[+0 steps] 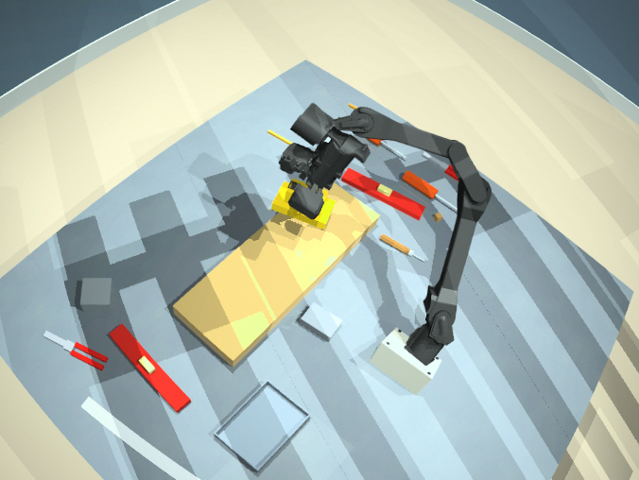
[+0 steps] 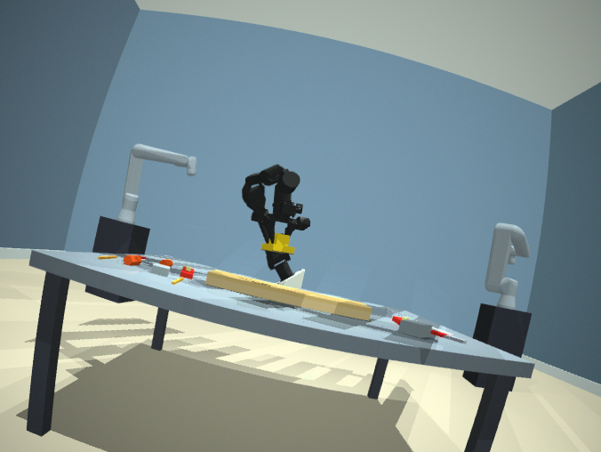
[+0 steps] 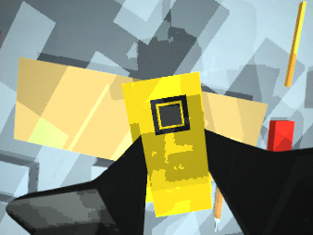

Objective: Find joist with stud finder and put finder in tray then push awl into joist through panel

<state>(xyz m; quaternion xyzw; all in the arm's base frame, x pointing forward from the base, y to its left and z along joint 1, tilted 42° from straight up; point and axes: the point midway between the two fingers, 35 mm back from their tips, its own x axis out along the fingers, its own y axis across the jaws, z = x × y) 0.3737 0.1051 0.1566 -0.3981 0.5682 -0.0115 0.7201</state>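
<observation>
Now: gripper tip 2 cm short of the square indicator, 1 cm to the right of it and 3 cm below it. Also, from my gripper tip: small wooden cube (19 cm behind, 35 cm to the right, 16 cm below); awl (20 cm behind, 20 cm to the right, 17 cm below); yellow stud finder (1 cm ahead, 2 cm above).
</observation>
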